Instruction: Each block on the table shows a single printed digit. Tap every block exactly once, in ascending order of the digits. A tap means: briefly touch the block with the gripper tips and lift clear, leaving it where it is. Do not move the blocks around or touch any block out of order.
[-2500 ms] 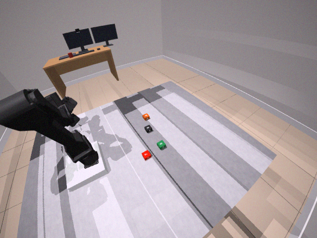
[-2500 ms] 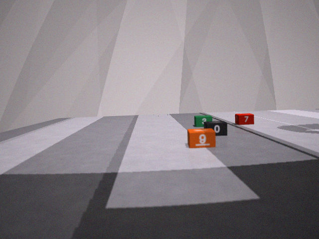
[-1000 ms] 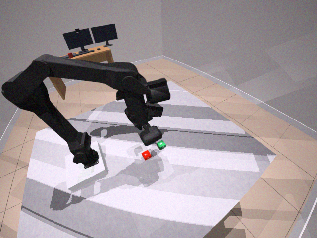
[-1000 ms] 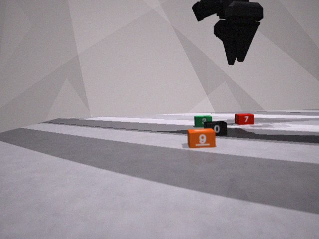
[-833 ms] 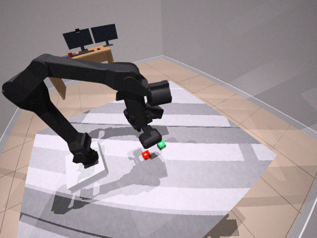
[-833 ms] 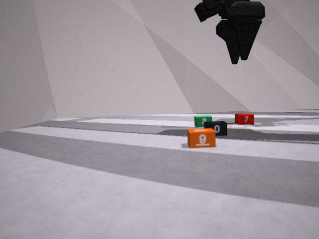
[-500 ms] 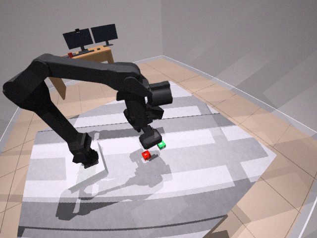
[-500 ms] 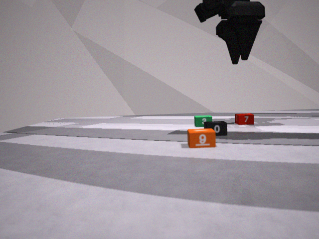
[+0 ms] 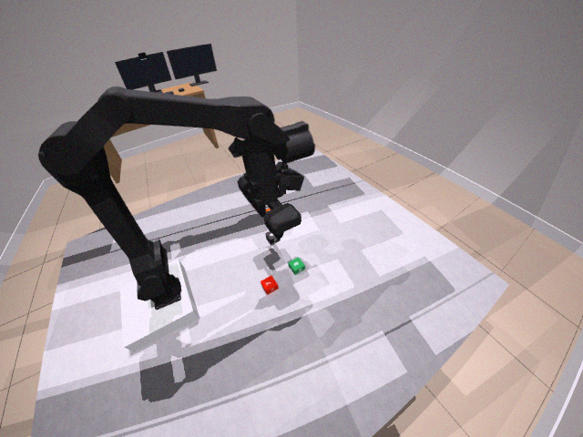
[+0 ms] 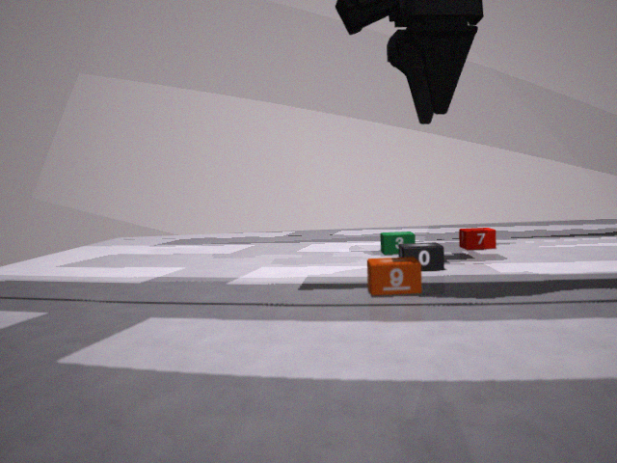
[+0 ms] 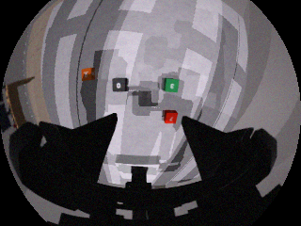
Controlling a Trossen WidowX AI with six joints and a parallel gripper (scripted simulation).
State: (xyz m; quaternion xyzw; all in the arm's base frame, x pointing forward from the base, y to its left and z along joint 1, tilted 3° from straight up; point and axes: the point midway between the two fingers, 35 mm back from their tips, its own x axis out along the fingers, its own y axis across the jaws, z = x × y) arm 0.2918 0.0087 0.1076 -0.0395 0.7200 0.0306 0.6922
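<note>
Right now my gripper tip is 120 mm above the black block, 70 mm to the right of it and 20 mm short of it. Round my gripper tip: green block (120 mm below, 50 mm to the right, 40 mm ahead); then orange block (170 mm to the left, 120 mm below, 40 mm ahead); then red block (120 mm below, 70 mm to the right, 50 mm behind).
</note>
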